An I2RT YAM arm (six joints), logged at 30 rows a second.
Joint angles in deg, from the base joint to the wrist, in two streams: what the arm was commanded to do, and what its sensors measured. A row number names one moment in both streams.
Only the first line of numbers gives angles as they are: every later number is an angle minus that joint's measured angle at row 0.
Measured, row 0:
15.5, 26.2, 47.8, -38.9, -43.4, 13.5
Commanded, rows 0 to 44:
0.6, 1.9, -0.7, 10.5, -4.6, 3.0
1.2, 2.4, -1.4, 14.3, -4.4, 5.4
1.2, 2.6, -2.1, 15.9, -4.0, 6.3
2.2, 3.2, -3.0, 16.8, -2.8, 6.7
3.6, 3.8, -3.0, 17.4, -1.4, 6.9
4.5, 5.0, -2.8, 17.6, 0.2, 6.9
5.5, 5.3, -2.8, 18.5, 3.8, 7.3
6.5, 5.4, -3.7, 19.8, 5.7, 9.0
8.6, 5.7, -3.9, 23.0, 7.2, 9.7
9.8, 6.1, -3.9, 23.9, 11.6, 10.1
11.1, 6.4, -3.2, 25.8, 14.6, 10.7
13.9, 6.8, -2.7, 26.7, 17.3, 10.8
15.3, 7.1, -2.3, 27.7, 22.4, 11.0
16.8, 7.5, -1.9, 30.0, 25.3, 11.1
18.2, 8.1, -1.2, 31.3, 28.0, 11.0
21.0, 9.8, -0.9, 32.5, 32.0, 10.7
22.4, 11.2, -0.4, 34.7, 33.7, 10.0
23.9, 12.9, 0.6, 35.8, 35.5, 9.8
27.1, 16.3, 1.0, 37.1, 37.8, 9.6
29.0, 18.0, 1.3, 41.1, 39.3, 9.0
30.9, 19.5, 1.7, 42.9, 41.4, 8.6
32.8, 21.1, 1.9, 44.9, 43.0, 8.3
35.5, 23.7, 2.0, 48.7, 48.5, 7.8
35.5, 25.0, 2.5, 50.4, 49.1, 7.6
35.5, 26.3, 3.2, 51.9, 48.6, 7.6
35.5, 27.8, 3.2, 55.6, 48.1, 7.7
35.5, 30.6, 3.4, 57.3, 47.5, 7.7
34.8, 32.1, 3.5, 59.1, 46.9, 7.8
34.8, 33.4, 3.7, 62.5, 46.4, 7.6
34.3, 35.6, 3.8, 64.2, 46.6, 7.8
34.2, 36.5, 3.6, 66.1, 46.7, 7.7
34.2, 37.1, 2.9, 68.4, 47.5, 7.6
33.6, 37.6, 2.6, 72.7, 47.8, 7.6
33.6, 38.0, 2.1, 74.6, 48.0, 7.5
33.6, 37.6, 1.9, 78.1, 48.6, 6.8
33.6, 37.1, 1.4, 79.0, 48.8, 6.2
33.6, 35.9, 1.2, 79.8, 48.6, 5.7
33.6, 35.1, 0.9, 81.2, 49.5, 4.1
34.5, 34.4, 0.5, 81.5, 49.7, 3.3
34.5, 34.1, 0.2, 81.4, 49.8, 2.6
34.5, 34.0, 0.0, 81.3, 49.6, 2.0
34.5, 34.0, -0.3, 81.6, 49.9, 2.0
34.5, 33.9, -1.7, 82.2, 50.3, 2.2
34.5, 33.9, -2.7, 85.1, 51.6, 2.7
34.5, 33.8, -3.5, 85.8, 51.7, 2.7
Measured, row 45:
34.5, 34.6, -2.0, 74.2, 47.1, 4.2
